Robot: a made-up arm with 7 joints.
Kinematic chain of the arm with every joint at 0, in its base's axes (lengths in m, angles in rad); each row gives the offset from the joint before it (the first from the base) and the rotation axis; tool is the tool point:
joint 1: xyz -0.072 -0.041 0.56 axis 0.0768 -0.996 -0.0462
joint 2: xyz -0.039 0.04 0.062 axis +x
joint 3: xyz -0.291 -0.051 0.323 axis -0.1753 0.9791 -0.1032
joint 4: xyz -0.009 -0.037 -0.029 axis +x
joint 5: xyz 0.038 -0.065 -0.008 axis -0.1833 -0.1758 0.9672
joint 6: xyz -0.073 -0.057 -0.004 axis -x
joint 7: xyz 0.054 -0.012 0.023 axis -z
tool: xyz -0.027 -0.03 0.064
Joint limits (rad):
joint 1: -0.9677..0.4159
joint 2: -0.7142..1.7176
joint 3: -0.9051..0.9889
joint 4: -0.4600..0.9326
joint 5: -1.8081..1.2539
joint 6: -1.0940..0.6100
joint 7: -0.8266..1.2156
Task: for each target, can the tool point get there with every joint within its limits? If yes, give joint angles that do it. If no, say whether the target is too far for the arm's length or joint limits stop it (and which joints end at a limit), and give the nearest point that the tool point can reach.
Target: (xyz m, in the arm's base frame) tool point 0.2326 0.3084 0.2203
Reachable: no: joint limits stop it (at a limit: joint 1, joint 2, joint 6) | nearest point -0.1730 -0.1126 0.3270 | short by 0.594 m
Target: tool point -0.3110 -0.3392 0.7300
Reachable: yes | joints -0.8434 1.2461 -0.6560 0.6104 0.3264 0.1982 0.3449
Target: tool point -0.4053 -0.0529 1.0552
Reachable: yes | joints 0.0748 -0.3972 -0.1578 -0.0839 0.7398 0.2488 -0.3991
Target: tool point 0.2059 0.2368 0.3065
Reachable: no: joint limits stop it (at a limit: joint 1, joint 2, joint 4, joint 6) | nearest point -0.1628 -0.1185 0.3495 | short by 0.514 m
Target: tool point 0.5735 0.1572 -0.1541
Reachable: no: too far | nearest point -0.1416 -0.1917 0.2650 | short by 0.899 m
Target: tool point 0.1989 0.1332 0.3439
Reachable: no: joint limits stop it (at a limit: joint 1, joint 2, joint 4, joint 6) | nearest point -0.1448 -0.1381 0.3604 | short by 0.438 m
